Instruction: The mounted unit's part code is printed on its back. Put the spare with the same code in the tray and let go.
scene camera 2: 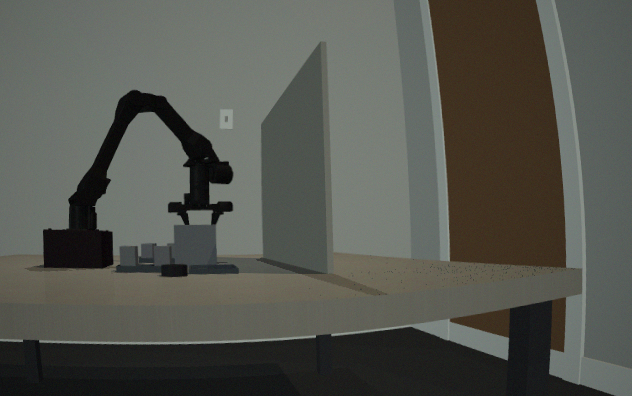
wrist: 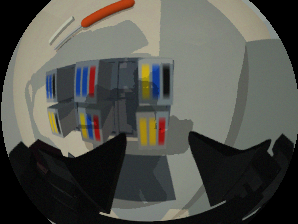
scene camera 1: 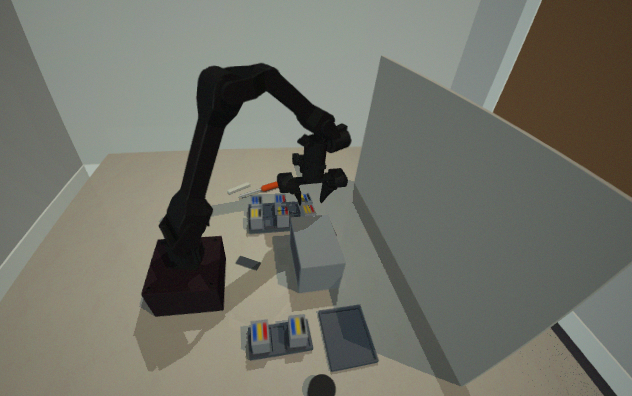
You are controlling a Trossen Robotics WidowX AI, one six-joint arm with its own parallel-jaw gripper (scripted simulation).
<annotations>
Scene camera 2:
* my gripper: 200, 237
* grey panel: 296, 194
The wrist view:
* my gripper: 158, 137
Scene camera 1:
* my gripper: 310, 203
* grey panel: 499, 236
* rack: 278, 333
</annotations>
